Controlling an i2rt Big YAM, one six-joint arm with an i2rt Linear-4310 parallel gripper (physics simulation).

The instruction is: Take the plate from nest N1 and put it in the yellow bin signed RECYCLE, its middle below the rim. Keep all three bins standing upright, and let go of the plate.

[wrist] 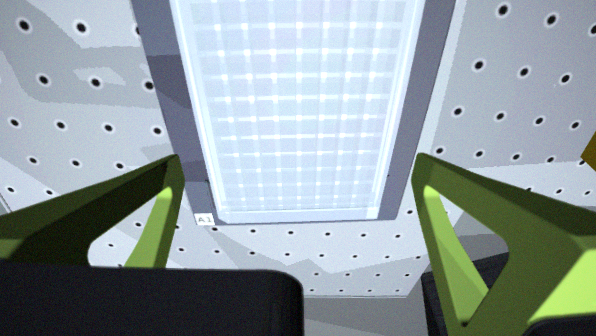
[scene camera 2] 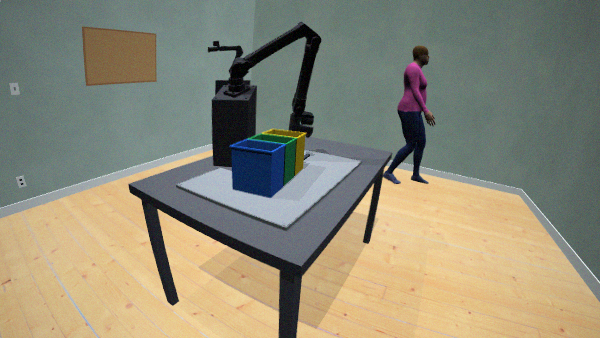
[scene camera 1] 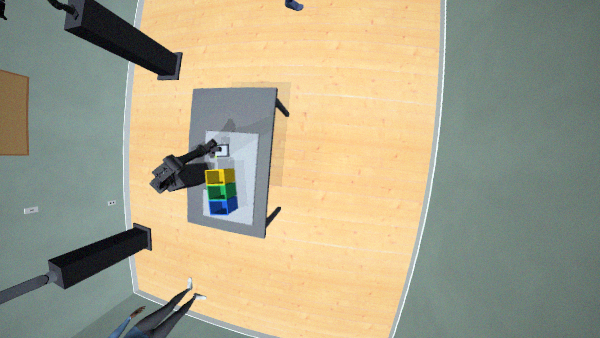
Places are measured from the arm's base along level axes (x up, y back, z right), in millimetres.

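Pixels of known places: gripper, fingertip midpoint: (wrist: 297,166); arm's base at its link origin: (scene camera 2: 237,91) (scene camera 1: 170,178).
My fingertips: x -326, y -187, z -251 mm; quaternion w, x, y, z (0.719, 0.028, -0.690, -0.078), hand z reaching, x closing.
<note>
For each thing: its top centre in the pictures, then the offset to it from my fingertips. "pt": a spot on its surface instead. Level surfaces: height alone.
- clear gridded plate at its top centre: (wrist: 298,118) (scene camera 1: 220,150) dx -11, dy -16, dz -1 mm
- dark-framed nest at a spot on its surface: (wrist: 428,75) pt dx -25, dy -35, dz +52 mm
- yellow bin at its top centre: (scene camera 2: 284,133) (scene camera 1: 214,177) dx +143, dy -92, dz +219 mm
- green bin at its top centre: (scene camera 2: 272,138) (scene camera 1: 216,192) dx +143, dy -118, dz +347 mm
- blue bin at its top centre: (scene camera 2: 258,144) (scene camera 1: 218,207) dx +143, dy -143, dz +475 mm
- pale perforated board at its surface level: dx -34 mm
The clear gridded plate (wrist: 300,100) (scene camera 1: 223,150) lies flat in the dark-framed nest (wrist: 428,75), whose near left corner has a label that reads A1 in the wrist view. My gripper (wrist: 297,166) (scene camera 1: 217,152) is open and empty. In the wrist view its green fingertips stand one on each side of the plate's near end, outside the nest's side edges; their height above it is hard to tell. In scene camera 2 the fingertips are hidden behind the bins. The yellow bin (scene camera 1: 229,175) (scene camera 2: 300,154) (wrist: 591,156) stands upright beside the nest; its sign does not show.
The green bin (scene camera 1: 231,191) (scene camera 2: 290,162) and the blue bin (scene camera 1: 232,205) (scene camera 2: 255,170) stand upright in a row with the yellow one on the pale perforated board (scene camera 1: 245,200) (scene camera 2: 320,192). The dark grey table (scene camera 1: 215,107) (scene camera 2: 250,245) carries the board. A person (scene camera 2: 414,100) is beyond the table.
</note>
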